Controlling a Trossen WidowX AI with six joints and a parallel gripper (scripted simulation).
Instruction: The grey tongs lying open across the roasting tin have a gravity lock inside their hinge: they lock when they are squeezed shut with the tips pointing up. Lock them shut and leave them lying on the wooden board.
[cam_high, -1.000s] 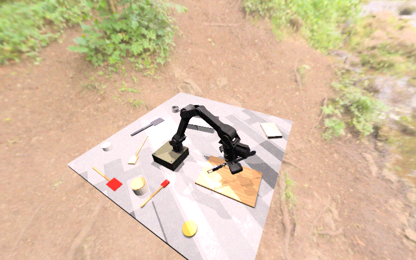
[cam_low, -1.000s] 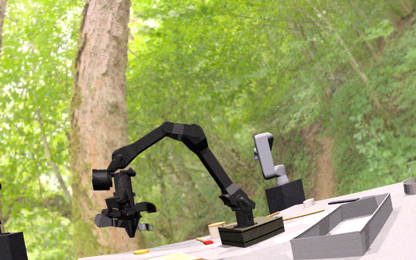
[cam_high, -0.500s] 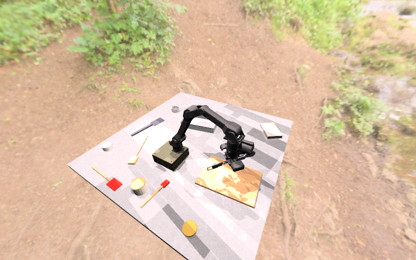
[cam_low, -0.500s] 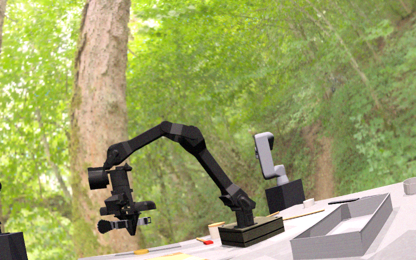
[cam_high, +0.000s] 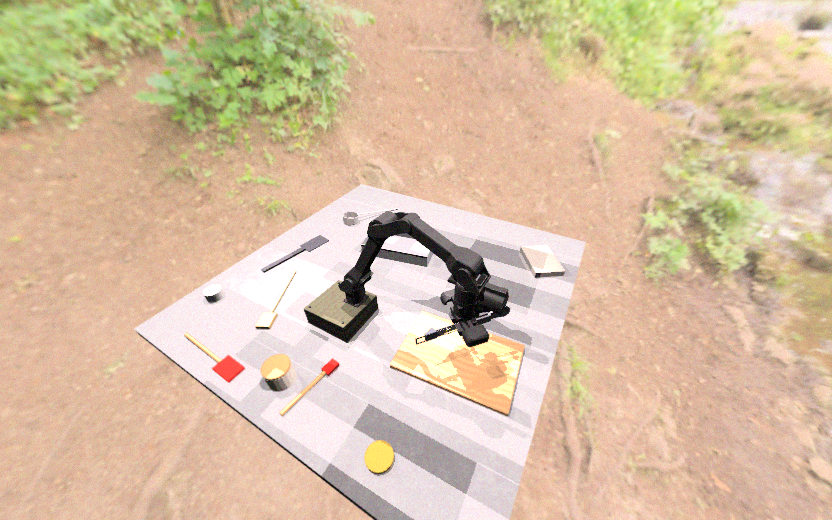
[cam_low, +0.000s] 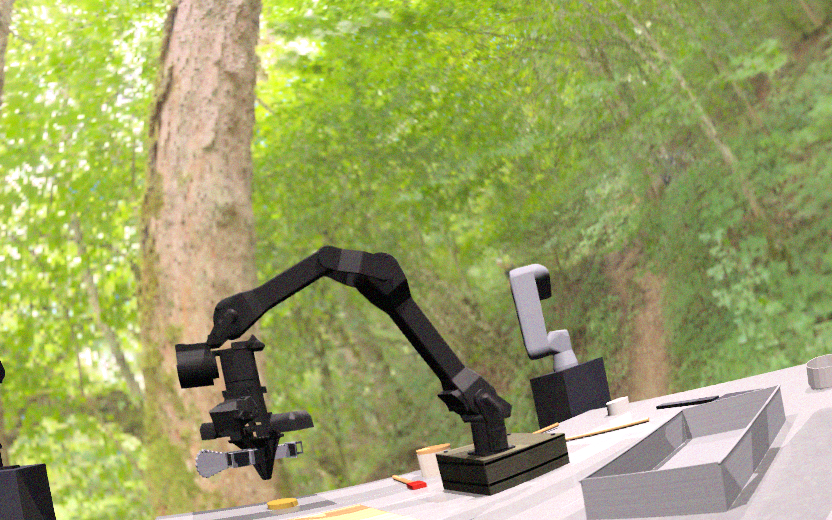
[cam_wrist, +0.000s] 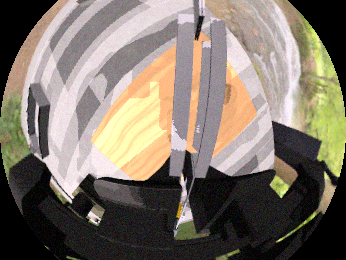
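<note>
The wooden board lies 110 mm below my gripper tip. Round my gripper tip: white block: 600 mm ahead, 100 mm to the right, 100 mm below; then roasting tin: 380 mm ahead, 470 mm to the left, 90 mm below; then yellow disc: 360 mm behind, 40 mm to the left, 100 mm below.
</note>
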